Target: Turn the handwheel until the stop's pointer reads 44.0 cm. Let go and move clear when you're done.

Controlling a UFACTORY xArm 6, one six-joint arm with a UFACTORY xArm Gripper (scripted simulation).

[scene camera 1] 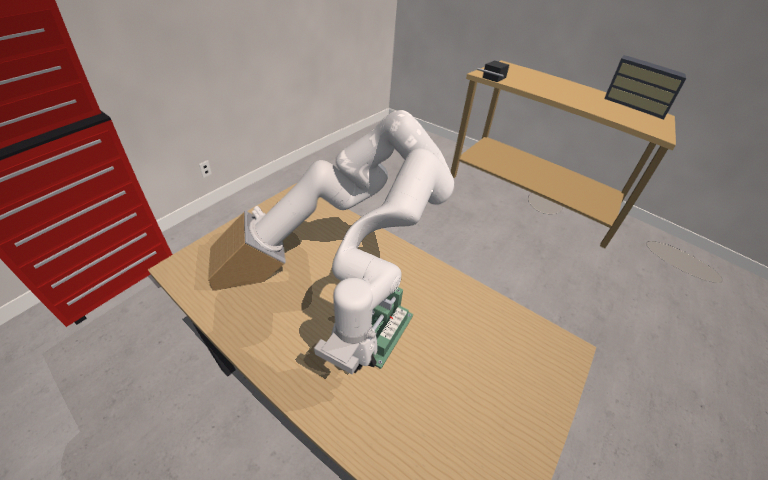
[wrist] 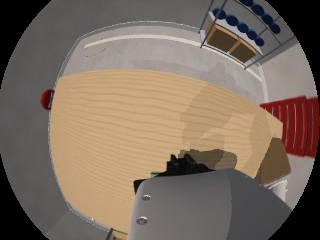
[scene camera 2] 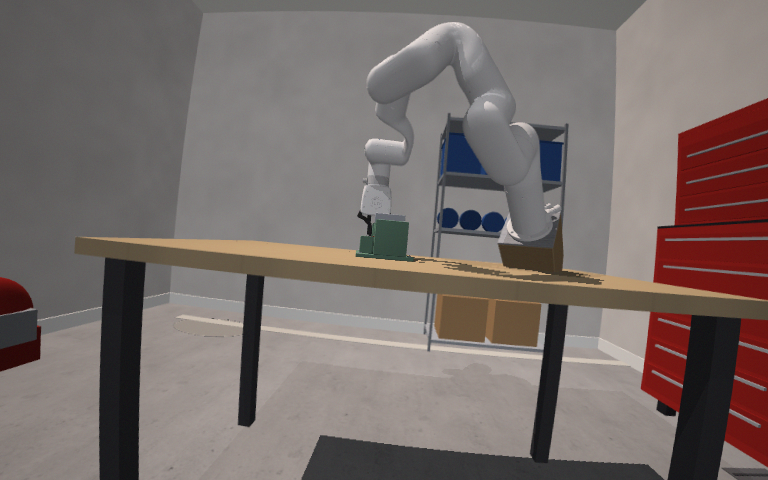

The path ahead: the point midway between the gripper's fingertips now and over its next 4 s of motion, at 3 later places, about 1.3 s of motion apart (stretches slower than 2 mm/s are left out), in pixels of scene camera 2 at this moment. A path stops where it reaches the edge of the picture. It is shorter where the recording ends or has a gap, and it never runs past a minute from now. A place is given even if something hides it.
My gripper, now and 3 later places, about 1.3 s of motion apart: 373, 237; 384, 248; 392, 242; 392, 240
